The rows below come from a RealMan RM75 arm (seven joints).
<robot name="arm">
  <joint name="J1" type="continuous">
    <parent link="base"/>
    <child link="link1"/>
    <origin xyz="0 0 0.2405" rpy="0 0 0"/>
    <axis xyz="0 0 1"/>
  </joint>
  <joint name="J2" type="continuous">
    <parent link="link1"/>
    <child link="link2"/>
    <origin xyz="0 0 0" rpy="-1.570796 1.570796 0"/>
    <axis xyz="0 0 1"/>
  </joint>
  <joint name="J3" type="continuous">
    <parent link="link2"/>
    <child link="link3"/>
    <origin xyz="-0.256 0 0" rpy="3.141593 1.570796 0"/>
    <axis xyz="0 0 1"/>
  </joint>
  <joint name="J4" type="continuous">
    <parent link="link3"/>
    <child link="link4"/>
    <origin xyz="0 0 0" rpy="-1.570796 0 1.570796"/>
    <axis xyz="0 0 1"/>
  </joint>
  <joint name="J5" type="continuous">
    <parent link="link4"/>
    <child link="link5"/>
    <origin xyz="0 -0.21 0" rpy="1.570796 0 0"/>
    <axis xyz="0 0 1"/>
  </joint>
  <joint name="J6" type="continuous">
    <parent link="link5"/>
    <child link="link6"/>
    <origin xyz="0 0 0" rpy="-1.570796 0 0"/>
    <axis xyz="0 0 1"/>
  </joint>
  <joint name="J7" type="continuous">
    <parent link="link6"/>
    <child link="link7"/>
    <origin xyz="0 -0.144 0" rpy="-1.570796 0 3.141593"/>
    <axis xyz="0 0 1"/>
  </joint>
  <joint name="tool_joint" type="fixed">
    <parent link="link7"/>
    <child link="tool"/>
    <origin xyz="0 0 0" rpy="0 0 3.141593"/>
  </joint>
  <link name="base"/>
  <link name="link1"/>
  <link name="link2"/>
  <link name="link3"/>
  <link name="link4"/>
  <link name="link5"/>
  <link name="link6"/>
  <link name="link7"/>
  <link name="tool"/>
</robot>
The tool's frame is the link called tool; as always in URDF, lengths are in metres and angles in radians. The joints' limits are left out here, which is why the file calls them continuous.
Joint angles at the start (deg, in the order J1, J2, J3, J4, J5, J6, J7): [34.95, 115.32, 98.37, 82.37, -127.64, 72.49, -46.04]
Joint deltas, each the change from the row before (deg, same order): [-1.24, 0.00, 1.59, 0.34, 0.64, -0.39, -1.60]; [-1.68, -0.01, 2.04, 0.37, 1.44, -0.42, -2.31]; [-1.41, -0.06, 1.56, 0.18, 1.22, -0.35, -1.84]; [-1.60, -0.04, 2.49, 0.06, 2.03, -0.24, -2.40]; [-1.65, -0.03, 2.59, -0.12, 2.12, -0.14, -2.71]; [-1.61, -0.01, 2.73, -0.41, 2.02, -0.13, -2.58]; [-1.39, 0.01, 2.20, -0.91, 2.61, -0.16, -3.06]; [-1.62, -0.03, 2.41, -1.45, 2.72, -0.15, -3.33]
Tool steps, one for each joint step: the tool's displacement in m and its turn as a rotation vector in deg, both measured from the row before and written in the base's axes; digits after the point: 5 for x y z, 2 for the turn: [0.00650, 0.00102, 0.00719, 1.42, 0.90, -0.04]; [0.00830, 0.00015, 0.00906, 1.60, 1.46, 0.08]; [0.00769, -0.00032, 0.00719, 1.29, 1.07, -0.07]; [0.00906, -0.00026, 0.01063, 1.76, 1.87, -0.13]; [0.01041, -0.00097, 0.01082, 1.84, 1.71, -0.08]; [0.01200, -0.00125, 0.01097, 2.00, 1.67, -0.46]; [0.01040, -0.00197, 0.00778, 1.51, 1.76, 0.13]; [0.01438, -0.00294, 0.00796, 1.69, 1.78, -0.38]
